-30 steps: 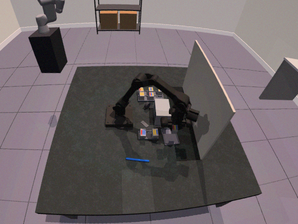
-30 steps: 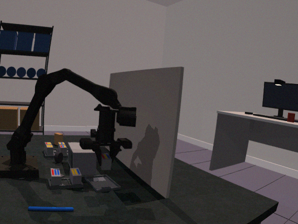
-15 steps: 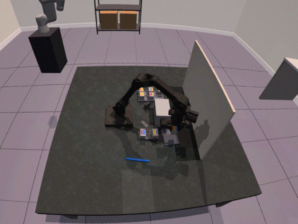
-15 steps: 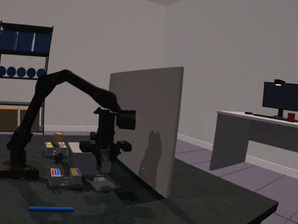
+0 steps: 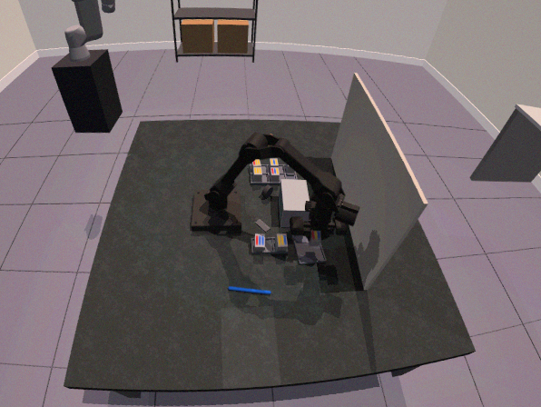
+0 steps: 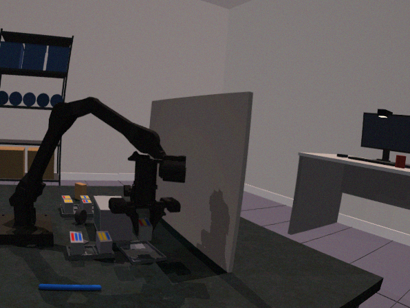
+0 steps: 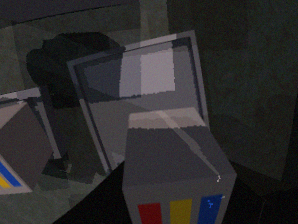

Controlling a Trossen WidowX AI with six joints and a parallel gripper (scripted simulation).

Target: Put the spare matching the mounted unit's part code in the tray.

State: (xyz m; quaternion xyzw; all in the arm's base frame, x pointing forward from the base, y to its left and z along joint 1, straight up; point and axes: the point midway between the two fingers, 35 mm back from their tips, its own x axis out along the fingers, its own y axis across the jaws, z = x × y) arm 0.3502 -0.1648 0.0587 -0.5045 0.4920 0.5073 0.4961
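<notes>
My gripper tip is 10 mm past the grey tray and 50 mm above it. Round my gripper tip: white mounted unit: 60 mm behind, 190 mm to the left, 10 mm below; blue rod: 220 mm behind, 170 mm to the right, 50 mm below; tall panel: 170 mm ahead, 180 mm to the left, 170 mm above.
</notes>
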